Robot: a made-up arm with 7 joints.
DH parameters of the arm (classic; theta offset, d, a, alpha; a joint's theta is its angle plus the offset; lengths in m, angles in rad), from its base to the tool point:
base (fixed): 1.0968 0 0.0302 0
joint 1: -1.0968 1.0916 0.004 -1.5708
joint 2: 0 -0.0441 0.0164 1.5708
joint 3: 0 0.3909 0.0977 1.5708
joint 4: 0 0.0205 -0.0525 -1.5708
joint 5: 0 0.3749 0.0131 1.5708
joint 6: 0 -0.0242 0.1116 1.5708
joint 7: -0.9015 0 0.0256 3.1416
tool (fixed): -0.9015 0.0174 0 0
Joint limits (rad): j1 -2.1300..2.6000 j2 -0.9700..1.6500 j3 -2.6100..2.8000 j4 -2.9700..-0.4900 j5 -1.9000..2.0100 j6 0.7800..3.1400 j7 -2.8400..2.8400
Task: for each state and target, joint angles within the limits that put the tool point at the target. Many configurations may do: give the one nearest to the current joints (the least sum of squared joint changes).
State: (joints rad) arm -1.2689 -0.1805 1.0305 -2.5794 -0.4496 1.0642 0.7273
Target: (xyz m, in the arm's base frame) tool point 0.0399 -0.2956 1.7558
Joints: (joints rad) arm -1.6493 -0.5532 0.1833 -1.5648 -0.5078 1.2576 0.7887
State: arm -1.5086 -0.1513 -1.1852 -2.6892 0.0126 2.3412 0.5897
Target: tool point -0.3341 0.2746 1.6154
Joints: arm -2.1300 -0.9596 -0.7978 -2.0856 -0.0384 2.6304 0.5709
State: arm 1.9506 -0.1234 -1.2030 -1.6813 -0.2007 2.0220 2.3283
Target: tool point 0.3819 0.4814 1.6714
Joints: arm 2.0544 -0.0437 -1.1049 -1.4125 -0.2012 2.0286 2.2942
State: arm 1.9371 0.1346 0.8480 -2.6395 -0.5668 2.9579 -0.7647
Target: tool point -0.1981 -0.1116 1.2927
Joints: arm 2.5075 -0.7077 0.7705 -2.7465 -0.6707 3.1400 -0.8095
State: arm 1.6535 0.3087 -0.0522 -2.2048 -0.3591 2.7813 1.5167
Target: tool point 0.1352 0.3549 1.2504
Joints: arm 1.4025 -0.2472 -0.1674 -2.8700 -0.4373 3.0015 1.5491
